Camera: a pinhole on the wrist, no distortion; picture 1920 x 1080 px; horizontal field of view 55.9 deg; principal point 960.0 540.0 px. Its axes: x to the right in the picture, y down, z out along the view. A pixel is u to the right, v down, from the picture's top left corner.
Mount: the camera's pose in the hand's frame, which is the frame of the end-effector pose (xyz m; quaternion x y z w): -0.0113 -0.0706 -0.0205 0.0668 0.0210 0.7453 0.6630
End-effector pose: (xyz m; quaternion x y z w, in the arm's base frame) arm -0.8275 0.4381 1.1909 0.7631 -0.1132 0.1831 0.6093
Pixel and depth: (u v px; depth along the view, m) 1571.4 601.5 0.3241
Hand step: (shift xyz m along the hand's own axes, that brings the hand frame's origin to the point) 0.0069 0.0181 0.3096
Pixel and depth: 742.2 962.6 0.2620
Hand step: -0.0347 -0.1242 0.2440
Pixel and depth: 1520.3 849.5 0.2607
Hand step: -0.0311 -0.0109 0.2488
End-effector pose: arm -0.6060 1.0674 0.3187 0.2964 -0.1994 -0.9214 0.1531
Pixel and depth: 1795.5 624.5 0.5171
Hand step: 0.0041 0.1336 0.5116
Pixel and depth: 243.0 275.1 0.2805
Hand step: 0.0774 -0.1919 0.2444
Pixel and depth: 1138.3 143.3 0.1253
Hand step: 0.0304 -0.0622 0.1012
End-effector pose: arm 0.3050 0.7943 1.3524 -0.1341 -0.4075 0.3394 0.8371
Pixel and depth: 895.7 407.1 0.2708
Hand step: 0.0439 -0.0933 0.2446
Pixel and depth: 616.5 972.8 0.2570
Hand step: -0.0337 -0.1411 0.2378
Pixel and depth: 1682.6 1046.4 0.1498
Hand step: -0.0402 -0.0249 0.1371
